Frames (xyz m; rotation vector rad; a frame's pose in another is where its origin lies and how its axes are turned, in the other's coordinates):
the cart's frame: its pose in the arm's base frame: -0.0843 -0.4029 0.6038 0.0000 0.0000 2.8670
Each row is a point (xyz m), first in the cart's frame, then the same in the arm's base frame.
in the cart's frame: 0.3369 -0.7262 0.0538
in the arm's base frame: -0.2117 0.3874 0.6576
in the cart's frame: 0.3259 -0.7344 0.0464
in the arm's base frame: -0.1989 0.3924 0.6502
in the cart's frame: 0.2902 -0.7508 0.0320
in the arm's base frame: -0.1600 0.3985 0.6358
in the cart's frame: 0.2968 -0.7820 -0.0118
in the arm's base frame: -0.1579 0.4303 0.5920
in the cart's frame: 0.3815 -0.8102 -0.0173
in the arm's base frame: -0.2318 0.4804 0.5865
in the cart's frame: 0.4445 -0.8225 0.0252
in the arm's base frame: -0.2891 0.5093 0.6290
